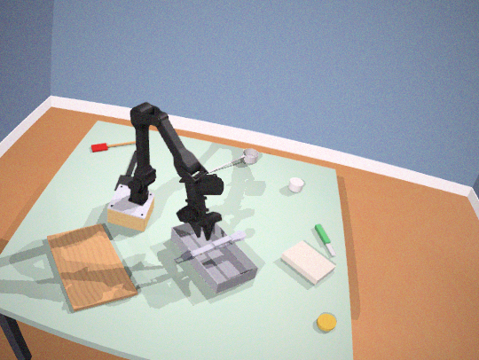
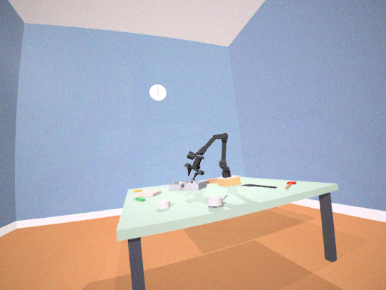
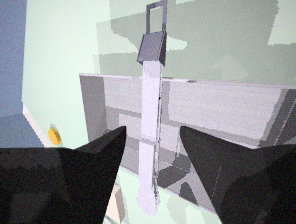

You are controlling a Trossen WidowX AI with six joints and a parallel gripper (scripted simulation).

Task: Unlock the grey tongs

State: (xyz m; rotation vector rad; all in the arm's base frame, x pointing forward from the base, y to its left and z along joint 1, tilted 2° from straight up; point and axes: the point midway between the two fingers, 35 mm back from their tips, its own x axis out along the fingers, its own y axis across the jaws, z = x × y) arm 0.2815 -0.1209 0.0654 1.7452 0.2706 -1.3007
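Now: the grey roasting tin 7 cm below my gripper tip, 4 cm ahead of it and 1 cm to the left of it. Also, from my gripper tip: wooden board: 36 cm behind, 22 cm to the right, 9 cm below; yellow disc: 49 cm ahead, 16 cm to the right, 9 cm below; cream block: 39 cm ahead, 11 cm to the left, 8 cm below.
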